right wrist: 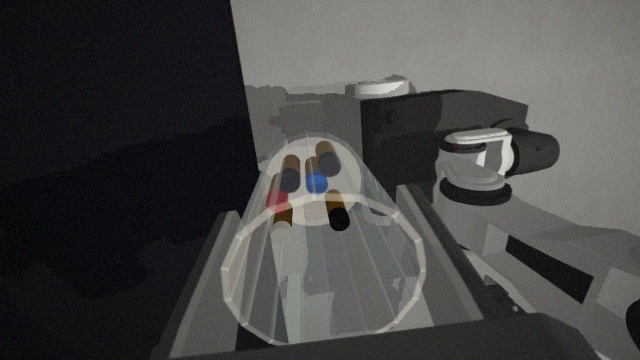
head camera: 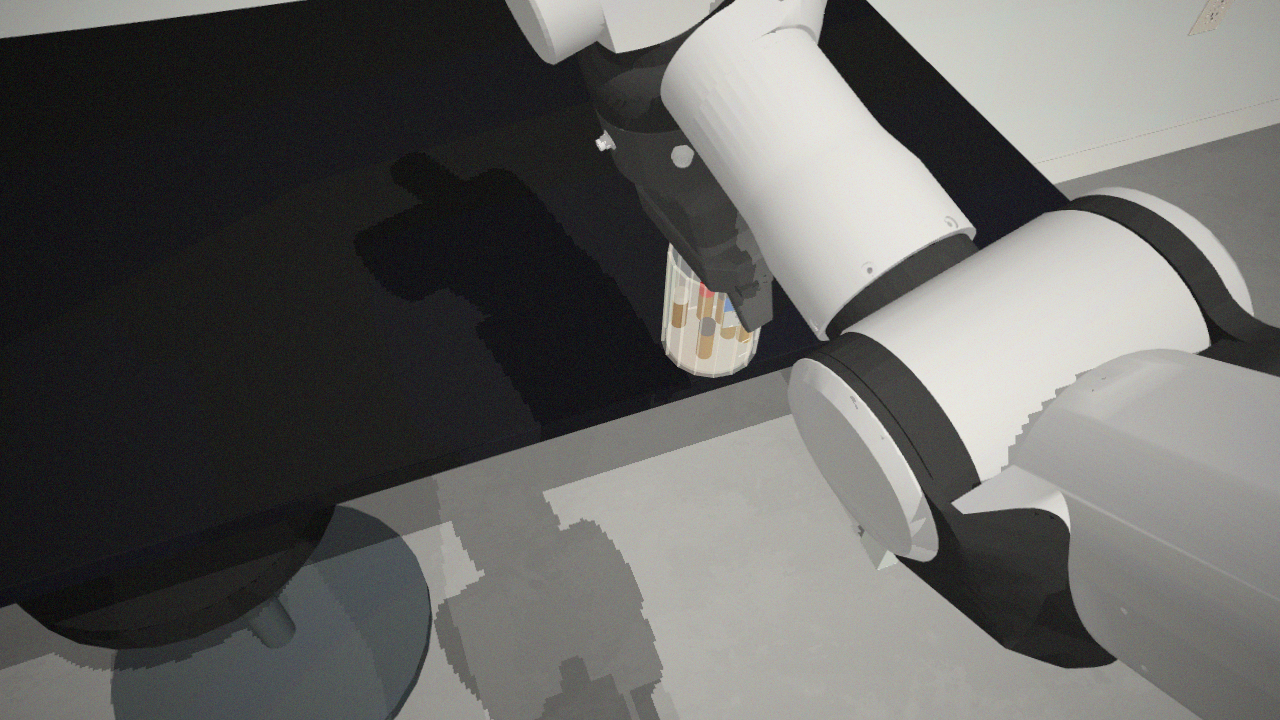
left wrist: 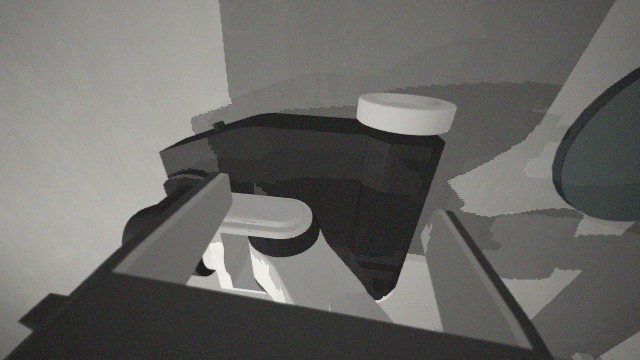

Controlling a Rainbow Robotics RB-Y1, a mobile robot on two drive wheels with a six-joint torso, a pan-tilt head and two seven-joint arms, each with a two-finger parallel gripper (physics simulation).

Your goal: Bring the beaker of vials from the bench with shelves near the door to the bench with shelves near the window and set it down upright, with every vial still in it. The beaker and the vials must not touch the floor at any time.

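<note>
The clear beaker (head camera: pixel 709 360) (right wrist: pixel 350 270) looks about upright. Several brown vials with red, blue, white and dark caps stand or lean inside it. My right gripper (head camera: pixel 738 307) (right wrist: pixel 318 211) is shut on the beaker, one finger on each side. In the head view the beaker shows against the black bench top (head camera: pixel 223 358) (right wrist: pixel 120 100), close to its front edge. In the right wrist view the bench edge passes left of the beaker's base, with floor behind it. How high the beaker hangs I cannot tell. My left gripper (left wrist: pixel 327 205) is open and empty. No shelves show.
A stool with a round blue-grey base (head camera: pixel 393 600) (left wrist: pixel 600 155) stands at the bench's front edge, lower left in the head view, its dark seat (head camera: pixel 179 617) partly over the base. A pale wall (head camera: pixel 1029 71) is behind the bench. My dark mobile base (left wrist: pixel 300 155) (right wrist: pixel 400 120) stands on the grey floor.
</note>
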